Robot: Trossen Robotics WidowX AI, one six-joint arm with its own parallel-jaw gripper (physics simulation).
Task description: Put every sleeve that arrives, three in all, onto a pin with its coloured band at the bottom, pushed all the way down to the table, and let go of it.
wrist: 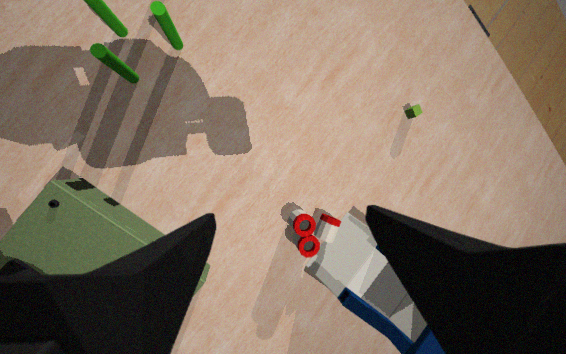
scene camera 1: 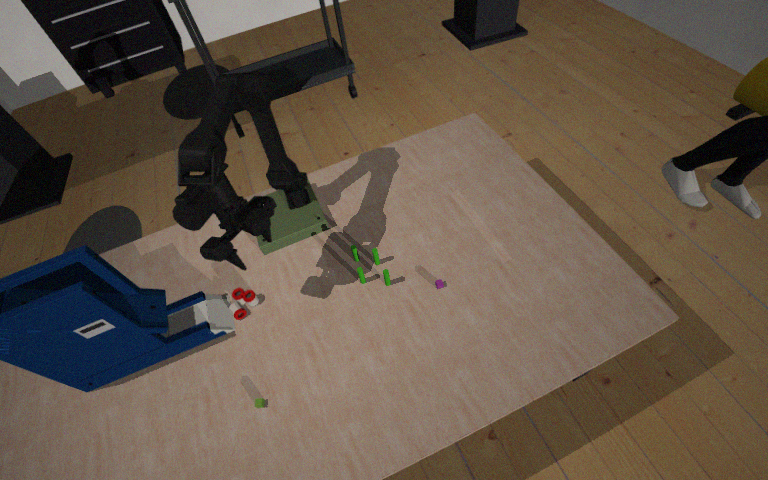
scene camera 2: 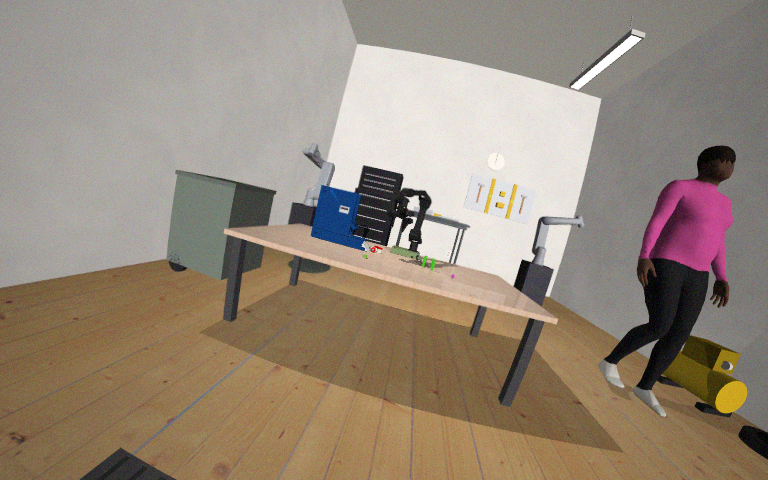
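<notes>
Three white sleeves with red bands are at the mouth of the pale chute (scene camera 1: 219, 318) (wrist: 350, 250). Two sleeves, one (scene camera 1: 253, 302) (wrist: 297, 225) and a second (scene camera 1: 233, 295) (wrist: 302, 248), stand side by side, red bands up. The third sleeve (scene camera 1: 235, 316) (wrist: 330, 220) lies tipped at the chute's lip, its band facing away from the chute. Four bare green pins stand on the table, among them one (scene camera 1: 386, 277) and another (scene camera 1: 361, 275); three show in the wrist view, one being a pin (wrist: 115, 63). My gripper (scene camera 1: 257, 253) (wrist: 291, 216) is open and empty, above the table between base and sleeves.
The blue dispenser (scene camera 1: 45, 345) (scene camera 2: 335, 217) stands behind the chute. The green base plate (scene camera 1: 288, 220) (wrist: 75, 225) carries the arm. A purple cube (scene camera 1: 440, 284) (scene camera 2: 452, 276) lies beyond the pins. A lime cube (scene camera 1: 260, 403) (wrist: 413, 111) lies farther off on the chute's side.
</notes>
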